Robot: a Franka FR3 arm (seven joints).
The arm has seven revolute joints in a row. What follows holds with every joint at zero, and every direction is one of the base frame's.
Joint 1 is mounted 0.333 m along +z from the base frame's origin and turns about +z.
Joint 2 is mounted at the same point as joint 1 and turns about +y.
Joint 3 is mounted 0.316 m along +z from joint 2 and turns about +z.
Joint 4 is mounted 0.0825 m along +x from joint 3 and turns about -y.
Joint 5 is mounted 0.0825 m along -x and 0.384 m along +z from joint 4 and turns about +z.
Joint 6 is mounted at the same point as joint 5 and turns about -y.
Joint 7 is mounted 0.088 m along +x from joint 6 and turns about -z.
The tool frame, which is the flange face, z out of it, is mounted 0.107 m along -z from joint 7; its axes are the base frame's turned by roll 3.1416, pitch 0 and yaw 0 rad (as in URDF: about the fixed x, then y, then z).
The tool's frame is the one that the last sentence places.
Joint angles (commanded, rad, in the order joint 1, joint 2, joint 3, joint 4, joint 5, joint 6, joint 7), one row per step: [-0.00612 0.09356 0.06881 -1.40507 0.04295 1.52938 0.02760]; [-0.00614 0.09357 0.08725 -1.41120 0.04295 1.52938 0.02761]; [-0.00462 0.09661 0.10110 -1.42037 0.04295 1.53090 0.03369]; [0.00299 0.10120 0.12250 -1.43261 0.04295 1.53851 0.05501]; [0.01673 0.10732 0.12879 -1.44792 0.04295 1.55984 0.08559]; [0.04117 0.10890 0.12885 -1.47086 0.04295 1.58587 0.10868]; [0.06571 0.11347 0.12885 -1.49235 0.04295 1.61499 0.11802]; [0.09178 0.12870 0.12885 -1.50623 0.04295 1.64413 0.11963]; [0.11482 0.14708 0.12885 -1.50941 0.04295 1.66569 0.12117]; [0.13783 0.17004 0.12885 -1.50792 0.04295 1.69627 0.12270]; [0.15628 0.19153 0.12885 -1.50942 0.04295 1.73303 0.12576]
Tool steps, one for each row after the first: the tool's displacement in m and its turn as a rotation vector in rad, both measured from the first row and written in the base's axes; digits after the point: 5 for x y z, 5 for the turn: [-0.00078 0.01009 -0.00279 0.00128 0.00611 0.01837]; [-0.00050 0.01857 -0.00863 0.00211 0.01709 0.02761]; [-0.00029 0.03476 -0.01621 0.00389 0.02744 0.03495]; [0.00196 0.04644 -0.02502 0.00544 0.02931 0.02344]; [0.00236 0.06106 -0.03448 0.00582 0.02919 0.02373]; [0.00335 0.07582 -0.04477 0.00667 0.02686 0.03761]; [0.00659 0.09181 -0.05780 0.00823 0.02728 0.06061]; [0.01006 0.10620 -0.06839 0.01020 0.02780 0.08089]; [0.01527 0.12113 -0.07886 0.01461 0.01956 0.10053]; [0.02073 0.13366 -0.08946 0.02006 0.00691 0.11369]
